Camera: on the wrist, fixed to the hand. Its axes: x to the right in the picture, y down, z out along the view.
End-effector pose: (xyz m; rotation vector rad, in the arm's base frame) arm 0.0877 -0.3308 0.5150 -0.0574 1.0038 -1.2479
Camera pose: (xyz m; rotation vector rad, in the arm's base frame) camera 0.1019 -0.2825 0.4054 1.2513 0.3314 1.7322
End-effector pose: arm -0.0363 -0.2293 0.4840 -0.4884 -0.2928 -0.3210
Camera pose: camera 0.0353 -0.2012 0.3911 -0.3974 1.1083 2.5812
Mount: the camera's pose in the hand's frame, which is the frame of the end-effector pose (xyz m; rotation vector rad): 0.0263 0.0878 -0.0784 0.0815 -0.4651 -3.0645
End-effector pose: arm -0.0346 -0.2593 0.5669 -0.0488 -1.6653 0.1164
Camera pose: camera 0.0375 -0.1657 0.5910 -2.3067 0.4148 1.9527
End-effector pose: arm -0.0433 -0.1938 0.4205 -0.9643 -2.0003 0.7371
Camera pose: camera 0.0440 -0.1118 0.4061 2.3196 -1.2445 -0.8507
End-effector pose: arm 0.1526 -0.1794 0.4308 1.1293 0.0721 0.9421
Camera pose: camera 0.0777 -0.0953 0.4740 0.1545 1.0218 -1.9988
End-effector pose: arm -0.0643 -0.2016 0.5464 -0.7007 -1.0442 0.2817
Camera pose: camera 0.0259 -0.1526 0.4830 1.5387 -1.3420 -2.1679
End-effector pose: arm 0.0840 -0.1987 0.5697 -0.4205 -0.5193 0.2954
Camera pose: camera 0.1331 -0.1365 0.4788 0.8514 -1.0018 -2.5653
